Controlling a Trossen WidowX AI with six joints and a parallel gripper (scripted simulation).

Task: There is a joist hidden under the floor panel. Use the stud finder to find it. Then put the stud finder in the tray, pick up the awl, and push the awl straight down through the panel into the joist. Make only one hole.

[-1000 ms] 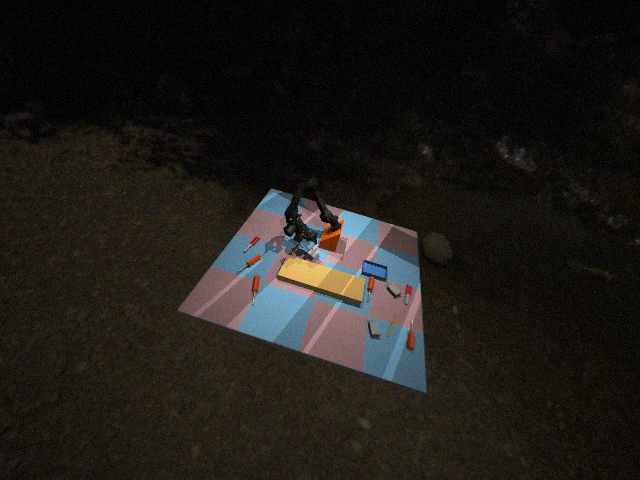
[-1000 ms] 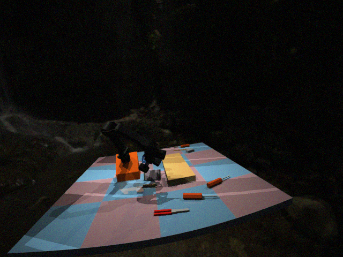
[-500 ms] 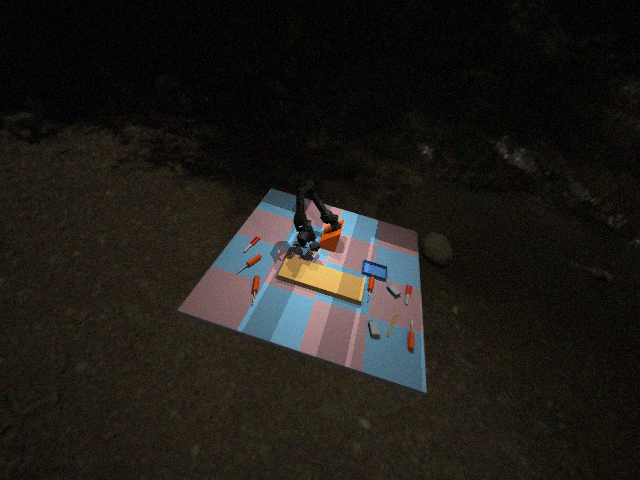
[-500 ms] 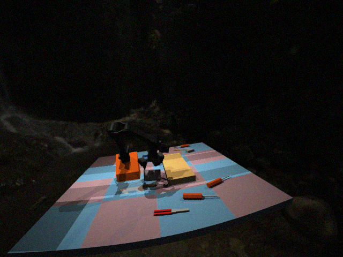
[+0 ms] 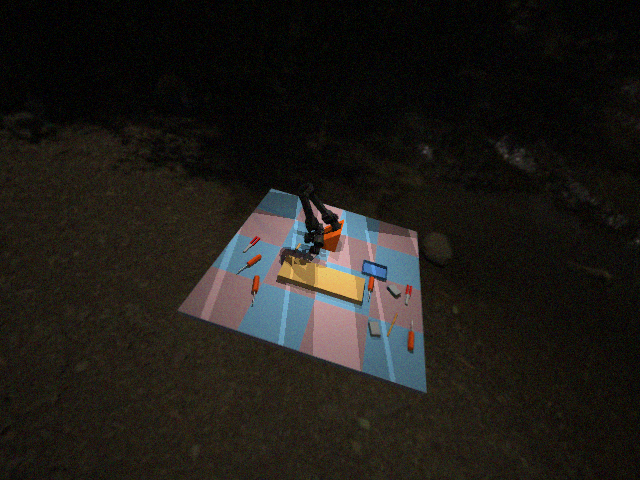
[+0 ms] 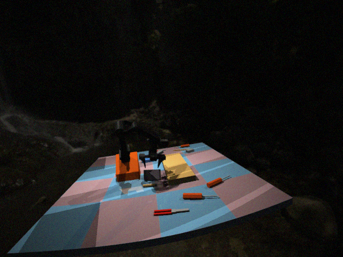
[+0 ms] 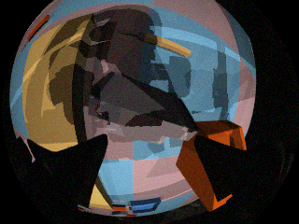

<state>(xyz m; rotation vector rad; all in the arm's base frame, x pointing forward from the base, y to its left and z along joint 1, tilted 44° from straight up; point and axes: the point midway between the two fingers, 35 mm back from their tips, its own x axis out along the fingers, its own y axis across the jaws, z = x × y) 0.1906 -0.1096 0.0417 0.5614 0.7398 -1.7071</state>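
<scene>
Now: gripper tip 5 cm above the stud finder, 1 cm to the right of it and 1 cm past it. Also, from my gripper tip: awl: 13 cm to the right, 7 cm below; blue tray: 42 cm to the left, 6 cm below, 1 cm behind.
</scene>
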